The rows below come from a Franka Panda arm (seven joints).
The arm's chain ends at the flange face. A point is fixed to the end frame.
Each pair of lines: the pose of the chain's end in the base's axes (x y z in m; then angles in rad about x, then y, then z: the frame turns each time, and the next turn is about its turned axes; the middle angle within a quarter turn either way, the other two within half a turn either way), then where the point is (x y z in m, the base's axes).
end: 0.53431 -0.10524 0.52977 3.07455 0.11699 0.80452
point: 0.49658 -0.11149 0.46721
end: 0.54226 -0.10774 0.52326 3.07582 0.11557 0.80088
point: 0.50445 -0.11407 0.46076
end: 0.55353 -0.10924 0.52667 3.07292 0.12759 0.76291
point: 0.51659 -0.11747 0.46387
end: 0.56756 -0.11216 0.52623 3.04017 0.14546 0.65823
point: 0.53240 -0.12713 0.46365
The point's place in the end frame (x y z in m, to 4 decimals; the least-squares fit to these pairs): -0.0296 0.0337 0.0580
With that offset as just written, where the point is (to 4 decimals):
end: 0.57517 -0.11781 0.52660 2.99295 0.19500 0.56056
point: 0.5442 -0.1401 0.4640
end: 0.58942 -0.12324 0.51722 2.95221 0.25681 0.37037
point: 0.5657 -0.1560 0.4561
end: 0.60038 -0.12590 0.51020 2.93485 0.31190 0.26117
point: 0.5827 -0.1640 0.4501
